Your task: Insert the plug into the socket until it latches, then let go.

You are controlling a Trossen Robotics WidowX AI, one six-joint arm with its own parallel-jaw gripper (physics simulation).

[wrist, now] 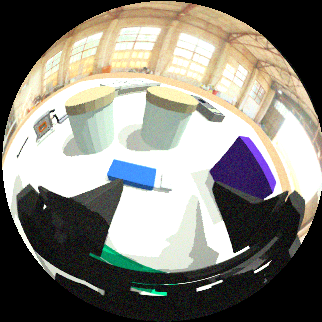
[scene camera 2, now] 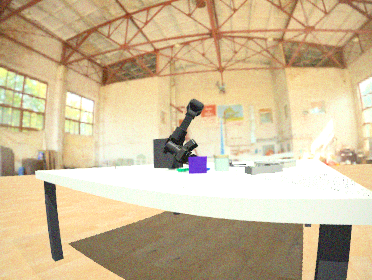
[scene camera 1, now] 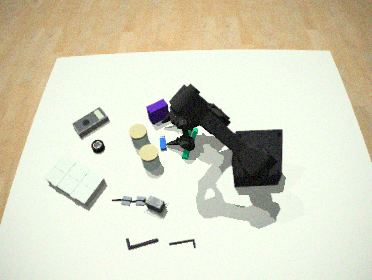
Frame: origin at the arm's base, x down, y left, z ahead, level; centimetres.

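Seen in the pictures: gripper, fingertip midpoint: (wrist: 169, 185) (scene camera 1: 164, 133); arm's base at its link origin: (scene camera 1: 255, 158).
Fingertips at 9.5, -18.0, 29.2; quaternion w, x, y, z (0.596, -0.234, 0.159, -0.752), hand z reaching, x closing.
Note:
Pixels of each thing's top centre, then the offset from my fingertips to it, as dx, dy, dz.
- plug at its top centre: (wrist: 141, 173) (scene camera 1: 162, 140) (scene camera 2: 206, 168) +0.3, +2.8, +0.6
- socket at its top centre: (wrist: 41, 115) (scene camera 1: 153, 201) -3.0, +27.7, +2.6
- purple block at its top centre: (wrist: 261, 159) (scene camera 1: 156, 105) (scene camera 2: 197, 156) -5.3, -8.9, +2.3
- green piece at its top centre: (wrist: 103, 262) (scene camera 1: 189, 141) +0.3, +3.8, -8.9
- grey meter at its top centre: (wrist: 205, 102) (scene camera 2: 263, 164) (scene camera 1: 89, 119) -1.5, -7.4, +28.8
The plug (scene camera 1: 163, 143) (scene camera 2: 208, 169) (wrist: 132, 174) is a blue block with a pale end and a thin tab; it lies flat on the table. The socket (scene camera 1: 156, 202) (wrist: 43, 127) is a grey housing with an orange-rimmed opening, seen at the left in the wrist view, with a dark cable and small grey blocks beside it. My gripper (scene camera 1: 166, 132) (wrist: 169, 185) is open and empty. One fingertip is close to the near side of the plug, the other is near the purple block. Whether the first fingertip touches the plug is unclear.
Two pale jars with tan lids (scene camera 1: 138, 132) (wrist: 167, 120) stand just beyond the plug. A purple block (scene camera 1: 158, 111) (scene camera 2: 197, 164) (wrist: 240, 167) stands beside one finger. A green piece (scene camera 1: 185, 154) (wrist: 125, 260) lies under the gripper. A grey meter (scene camera 1: 90, 122) (wrist: 209, 108) lies farther off.

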